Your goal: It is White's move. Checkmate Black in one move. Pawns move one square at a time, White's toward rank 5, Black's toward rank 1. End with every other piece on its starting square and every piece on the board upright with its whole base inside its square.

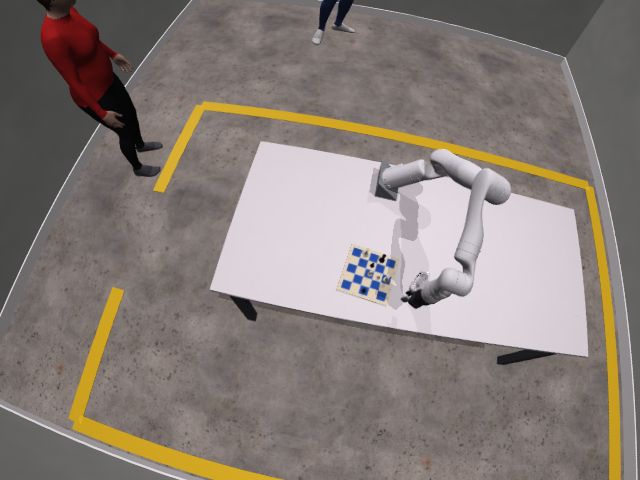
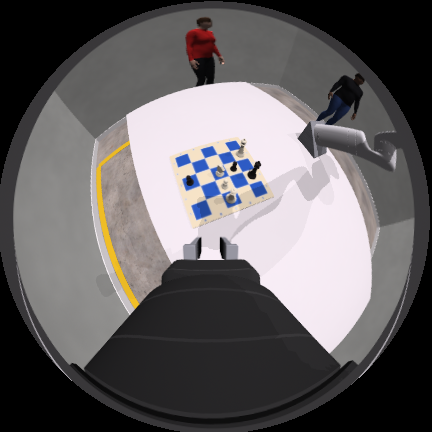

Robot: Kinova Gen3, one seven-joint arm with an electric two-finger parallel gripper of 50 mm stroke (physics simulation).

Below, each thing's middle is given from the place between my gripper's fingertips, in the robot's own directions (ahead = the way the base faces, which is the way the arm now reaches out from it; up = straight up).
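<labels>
I find my hand 140 mm to the left of the blue-and-cream chessboard (image 1: 354, 278) and 100 mm past it. My hand is also 100 mm above the chessboard.
</labels>
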